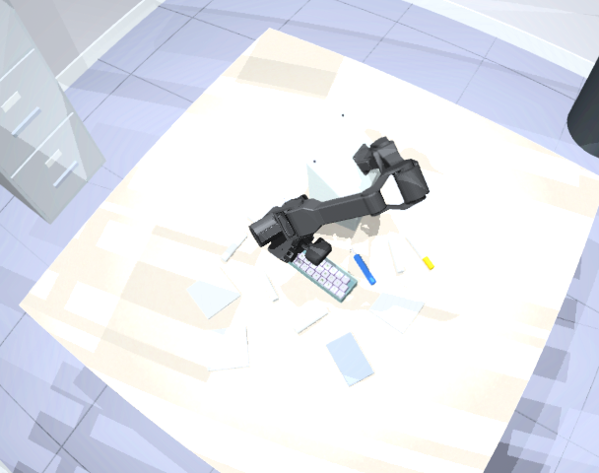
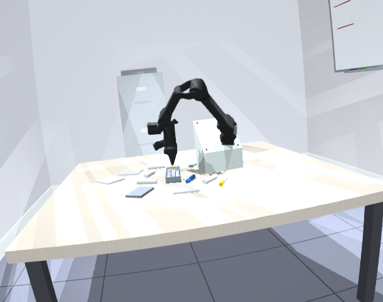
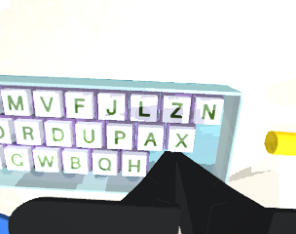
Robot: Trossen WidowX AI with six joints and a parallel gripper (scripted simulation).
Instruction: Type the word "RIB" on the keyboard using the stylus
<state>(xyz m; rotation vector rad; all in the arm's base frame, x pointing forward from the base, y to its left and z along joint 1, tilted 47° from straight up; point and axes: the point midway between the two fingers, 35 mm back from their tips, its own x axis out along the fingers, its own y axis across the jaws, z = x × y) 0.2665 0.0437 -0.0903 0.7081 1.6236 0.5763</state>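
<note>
My gripper tip is now 70 mm past the blue stylus, 140 mm to the right of it and 30 mm above it. From my gripper tip the other things lie so: small grey block 120 mm behind, 110 mm to the right, 40 mm below.
</note>
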